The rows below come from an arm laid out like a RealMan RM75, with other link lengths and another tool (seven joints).
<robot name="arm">
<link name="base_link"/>
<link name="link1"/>
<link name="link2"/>
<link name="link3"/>
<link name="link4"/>
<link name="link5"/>
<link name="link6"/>
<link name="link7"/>
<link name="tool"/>
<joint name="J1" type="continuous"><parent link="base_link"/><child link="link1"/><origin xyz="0 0 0.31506"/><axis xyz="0 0 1"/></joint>
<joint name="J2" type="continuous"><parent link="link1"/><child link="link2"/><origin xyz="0 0 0"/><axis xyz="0 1 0"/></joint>
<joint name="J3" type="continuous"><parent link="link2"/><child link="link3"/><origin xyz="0 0 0.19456"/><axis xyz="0 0 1"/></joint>
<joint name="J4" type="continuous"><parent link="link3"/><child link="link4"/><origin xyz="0 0 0"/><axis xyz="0 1 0"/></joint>
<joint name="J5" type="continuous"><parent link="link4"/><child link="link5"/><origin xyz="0 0 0.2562"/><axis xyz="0 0 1"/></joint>
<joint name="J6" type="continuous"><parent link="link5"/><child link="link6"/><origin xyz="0 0 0"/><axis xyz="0 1 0"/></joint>
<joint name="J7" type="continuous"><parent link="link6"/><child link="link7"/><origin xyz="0 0 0.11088"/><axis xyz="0 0 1"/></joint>
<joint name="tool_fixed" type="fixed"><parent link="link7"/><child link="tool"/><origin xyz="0.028 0.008 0.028" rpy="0.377 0 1.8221"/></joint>
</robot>
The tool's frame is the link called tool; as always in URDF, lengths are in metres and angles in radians. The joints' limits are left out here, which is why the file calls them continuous.
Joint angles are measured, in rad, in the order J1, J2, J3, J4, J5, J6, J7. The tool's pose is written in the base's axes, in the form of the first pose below.
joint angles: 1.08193 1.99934 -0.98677 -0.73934 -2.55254 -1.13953 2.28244
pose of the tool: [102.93, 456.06, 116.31, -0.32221, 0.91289, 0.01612, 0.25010]
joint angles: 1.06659 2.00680 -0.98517 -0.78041 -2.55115 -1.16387 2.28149
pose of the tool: [100.19, 453.66, 120.13, -0.32684, 0.91201, 0.01687, 0.24723]
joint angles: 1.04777 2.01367 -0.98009 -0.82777 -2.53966 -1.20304 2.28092
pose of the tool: [96.94, 449.35, 124.92, -0.33085, 0.91306, 0.01481, 0.23798]
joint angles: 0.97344 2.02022 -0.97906 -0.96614 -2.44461 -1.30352 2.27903
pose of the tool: [88.63, 435.61, 141.37, -0.34289, 0.91881, 0.01976, 0.19449]
